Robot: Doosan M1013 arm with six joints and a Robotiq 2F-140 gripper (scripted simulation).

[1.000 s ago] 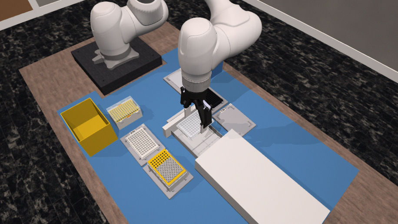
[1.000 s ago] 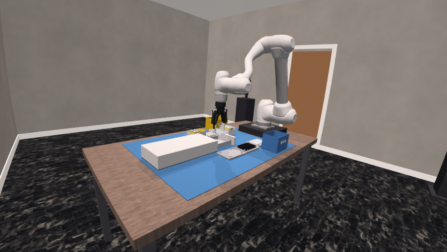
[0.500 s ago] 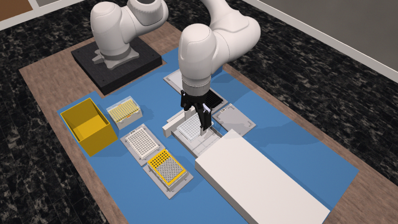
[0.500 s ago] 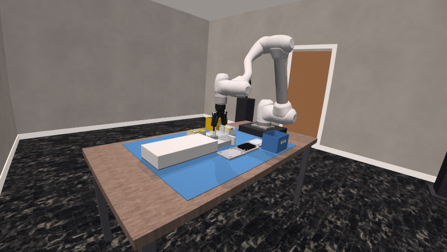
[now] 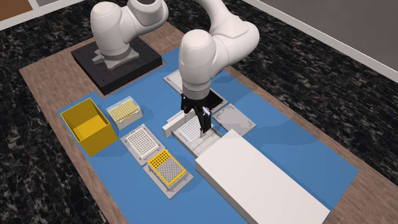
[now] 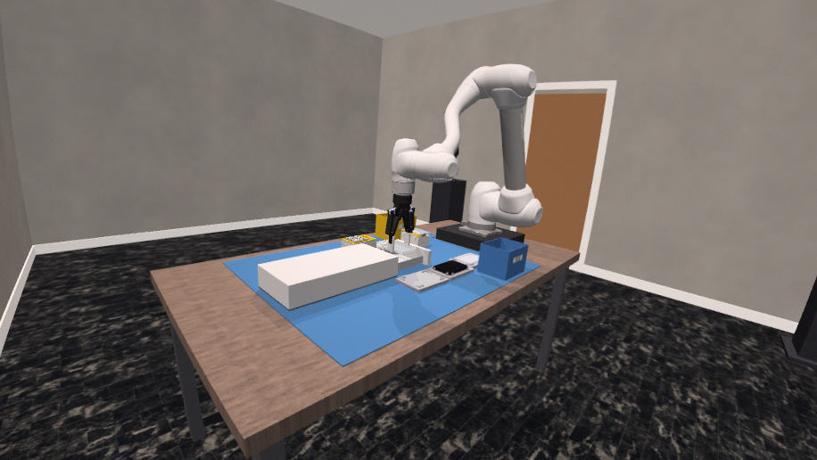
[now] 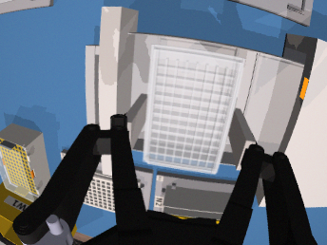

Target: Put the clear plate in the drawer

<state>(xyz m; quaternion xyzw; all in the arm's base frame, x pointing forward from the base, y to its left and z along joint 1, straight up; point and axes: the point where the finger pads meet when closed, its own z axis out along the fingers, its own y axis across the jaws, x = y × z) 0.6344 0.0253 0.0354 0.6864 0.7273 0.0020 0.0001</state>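
Now: hand 4 cm short of the drawer and 7 cm above it. Also, from my hand: cooler CD (18 cm ahead, 1 cm to the left, 6 cm below); then yellow rack (6 cm ahead, 19 cm to the right, 4 cm below); then clear plate (2 cm below).
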